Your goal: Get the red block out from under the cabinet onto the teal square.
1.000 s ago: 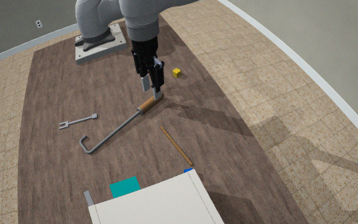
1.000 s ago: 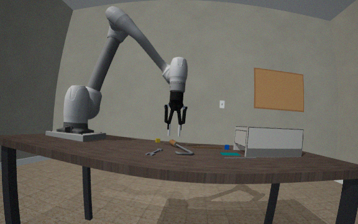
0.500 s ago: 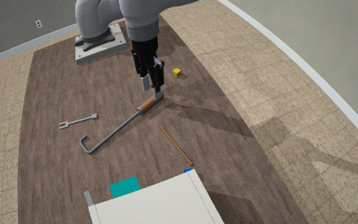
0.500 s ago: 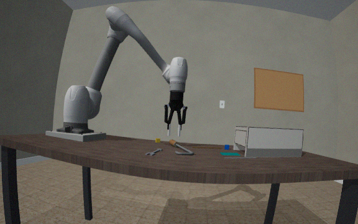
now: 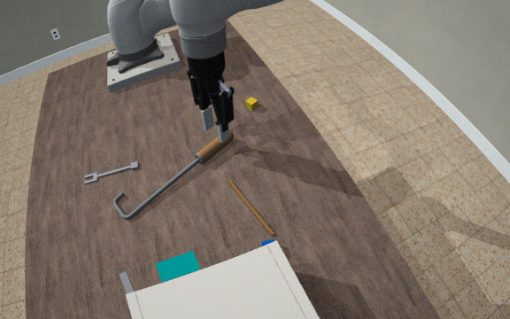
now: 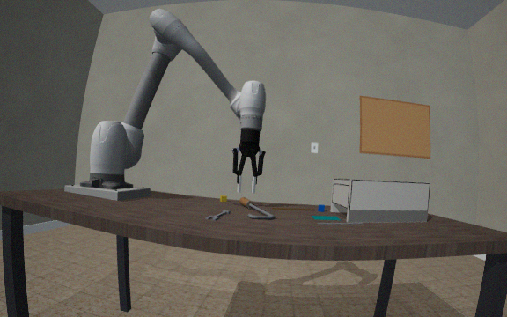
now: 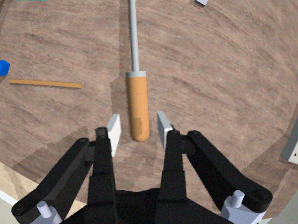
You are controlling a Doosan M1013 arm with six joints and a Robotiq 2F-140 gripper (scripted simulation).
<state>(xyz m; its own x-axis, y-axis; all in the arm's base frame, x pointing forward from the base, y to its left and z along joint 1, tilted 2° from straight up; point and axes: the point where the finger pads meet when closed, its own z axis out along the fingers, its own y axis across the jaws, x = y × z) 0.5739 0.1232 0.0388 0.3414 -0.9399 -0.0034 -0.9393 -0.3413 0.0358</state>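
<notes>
Right now the hook tool is 14 cm to the right of my hand, 8 cm below it and 2 cm ahead of it. Round my hand: yellow block 14 cm to the left, 11 cm behind, 8 cm below; blue block 31 cm ahead, 8 cm below, 1 cm to the right; thin wooden stick 19 cm ahead, 9 cm below.
</notes>
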